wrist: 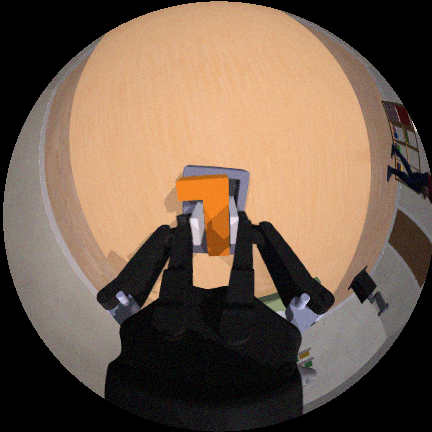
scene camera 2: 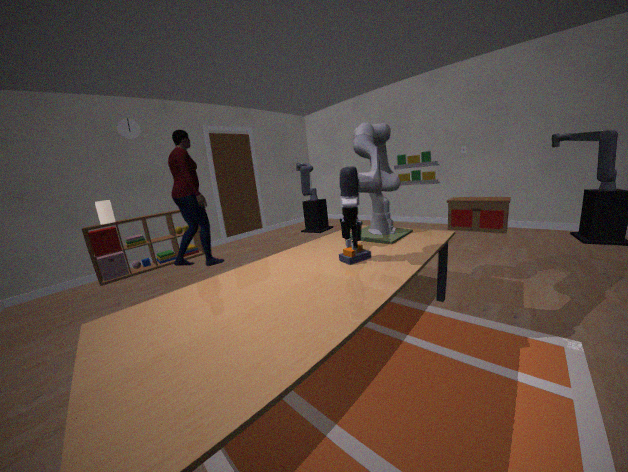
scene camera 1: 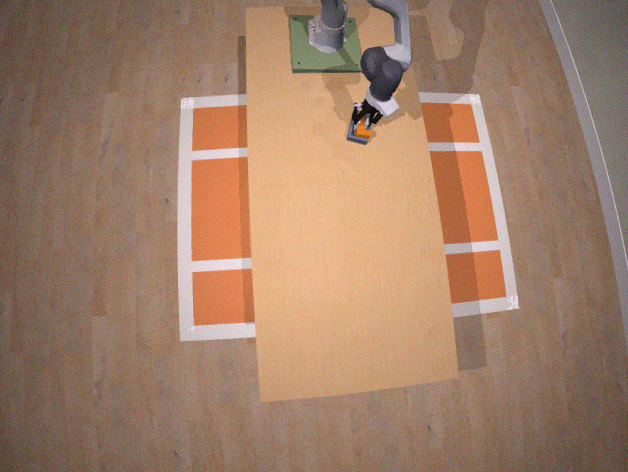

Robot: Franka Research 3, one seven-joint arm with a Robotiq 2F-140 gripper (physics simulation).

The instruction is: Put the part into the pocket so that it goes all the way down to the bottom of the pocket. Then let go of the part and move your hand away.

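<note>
The orange L-shaped part [scene camera 1: 363, 132] [scene camera 2: 349, 251] [wrist: 217, 200] is between the fingers of my gripper [scene camera 1: 366, 121] [wrist: 216, 206], which is shut on its long arm. In scene camera 2 my gripper [scene camera 2: 351, 244] points down over the block. The grey-blue block with the pocket [scene camera 1: 357, 140] [scene camera 2: 355, 258] [wrist: 243, 187] stands on the table below the part. In the wrist view the part's short arm reaches over the block's left wall, and a dark stretch of the pocket shows at the right of the part. The part stands above the rim; its underside and most of the pocket are hidden.
The block is on the long wooden table [scene camera 1: 350, 263] [scene camera 2: 213, 345] [wrist: 215, 90], near the green base plate [scene camera 1: 304, 60] [scene camera 2: 401, 234] of the arm. A person [scene camera 2: 185, 177] is on the floor beyond the table, near a low shelf unit [scene camera 2: 144, 234].
</note>
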